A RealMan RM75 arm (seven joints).
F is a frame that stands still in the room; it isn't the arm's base.
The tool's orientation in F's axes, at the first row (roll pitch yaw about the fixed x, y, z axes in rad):
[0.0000 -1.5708 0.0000]
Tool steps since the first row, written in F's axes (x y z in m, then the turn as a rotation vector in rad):
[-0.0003 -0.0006 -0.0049 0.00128 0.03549 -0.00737]
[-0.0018 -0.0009 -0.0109 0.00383 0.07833 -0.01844]
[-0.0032 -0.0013 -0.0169 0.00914 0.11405 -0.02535]
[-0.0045 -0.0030 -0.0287 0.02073 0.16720 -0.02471]
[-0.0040 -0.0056 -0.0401 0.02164 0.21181 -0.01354]
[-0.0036 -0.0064 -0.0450 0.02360 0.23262 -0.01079]
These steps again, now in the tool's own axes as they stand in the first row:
[-0.0049 -0.0006 0.0003 -0.00737 0.03549 -0.00128]
[-0.0109 -0.0009 0.0018 -0.01844 0.07833 -0.00383]
[-0.0169 -0.0013 0.0032 -0.02535 0.11405 -0.00914]
[-0.0287 -0.0030 0.0045 -0.02471 0.16720 -0.02073]
[-0.0401 -0.0056 0.0040 -0.01354 0.21181 -0.02164]
[-0.0450 -0.0064 0.0036 -0.01079 0.23262 -0.02360]

